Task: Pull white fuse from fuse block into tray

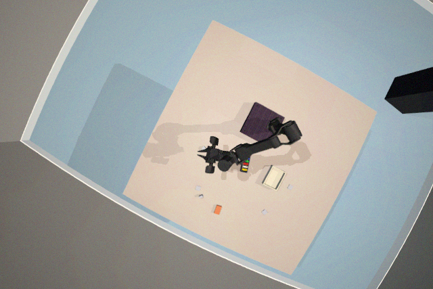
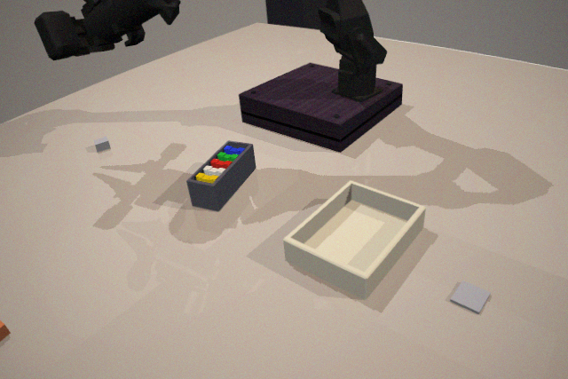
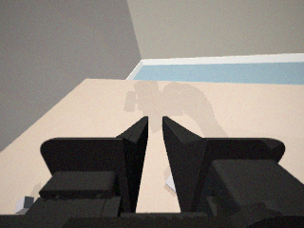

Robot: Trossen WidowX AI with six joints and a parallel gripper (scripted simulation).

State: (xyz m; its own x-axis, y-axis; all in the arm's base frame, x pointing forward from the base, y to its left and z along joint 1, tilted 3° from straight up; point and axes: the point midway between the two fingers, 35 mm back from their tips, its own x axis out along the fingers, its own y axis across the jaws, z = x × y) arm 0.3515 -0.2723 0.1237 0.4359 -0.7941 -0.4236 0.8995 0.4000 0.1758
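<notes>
My gripper tip is 6 cm past the white fuse, 29 cm to the right of it and 15 cm above it. The rest, counted from my gripper tip: cream tray: 10 cm behind, 49 cm to the left, 17 cm below.
</notes>
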